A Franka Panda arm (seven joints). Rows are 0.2 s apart.
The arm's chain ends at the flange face. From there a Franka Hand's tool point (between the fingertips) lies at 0.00 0.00 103.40 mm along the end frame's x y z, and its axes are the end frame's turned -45 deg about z.
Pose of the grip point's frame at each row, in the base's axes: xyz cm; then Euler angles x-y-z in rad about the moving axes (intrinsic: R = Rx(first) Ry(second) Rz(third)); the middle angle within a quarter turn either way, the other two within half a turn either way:
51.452, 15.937, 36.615, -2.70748, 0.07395, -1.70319
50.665, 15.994, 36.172, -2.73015, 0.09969, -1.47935
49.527, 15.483, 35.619, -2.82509, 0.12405, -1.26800
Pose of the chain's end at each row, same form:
50.688, 11.600, 45.970, -2.70748, 0.07395, -0.91779
49.636, 11.879, 45.602, -2.73015, 0.09969, -0.69395
48.248, 12.289, 45.370, -2.82509, 0.12405, -0.48260

